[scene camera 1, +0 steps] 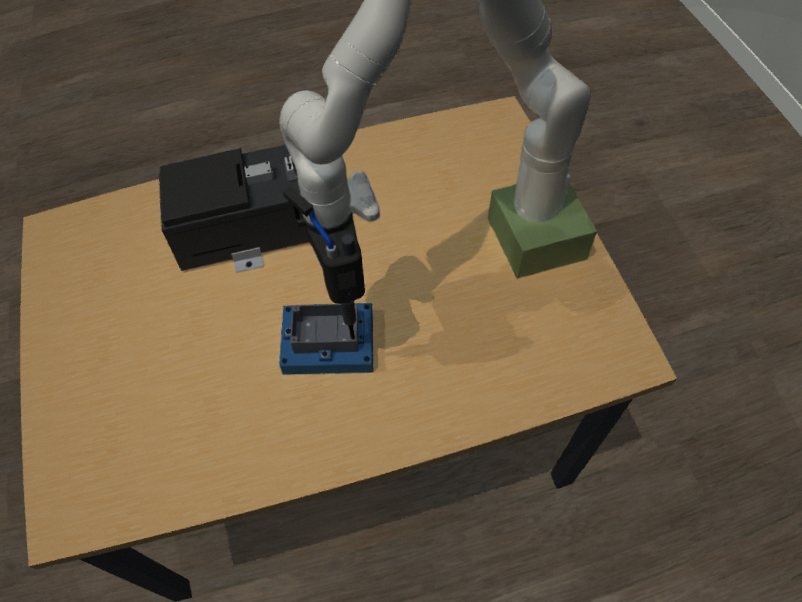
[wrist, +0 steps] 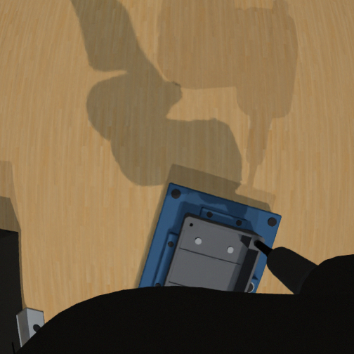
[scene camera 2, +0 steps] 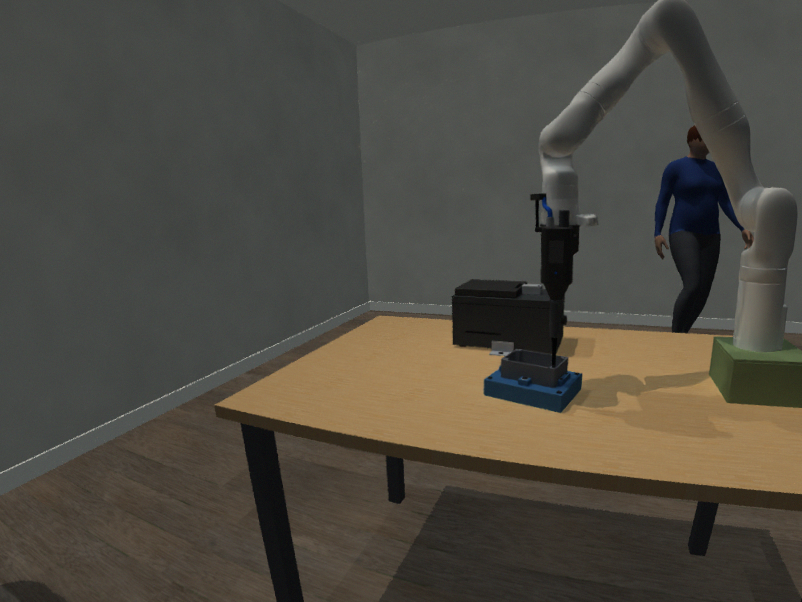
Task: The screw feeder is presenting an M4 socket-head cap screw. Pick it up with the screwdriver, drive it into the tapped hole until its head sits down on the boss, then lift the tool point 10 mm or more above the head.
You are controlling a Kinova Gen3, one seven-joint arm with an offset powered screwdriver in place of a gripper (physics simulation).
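Black screw feeder (scene camera 1: 275, 230), visible.
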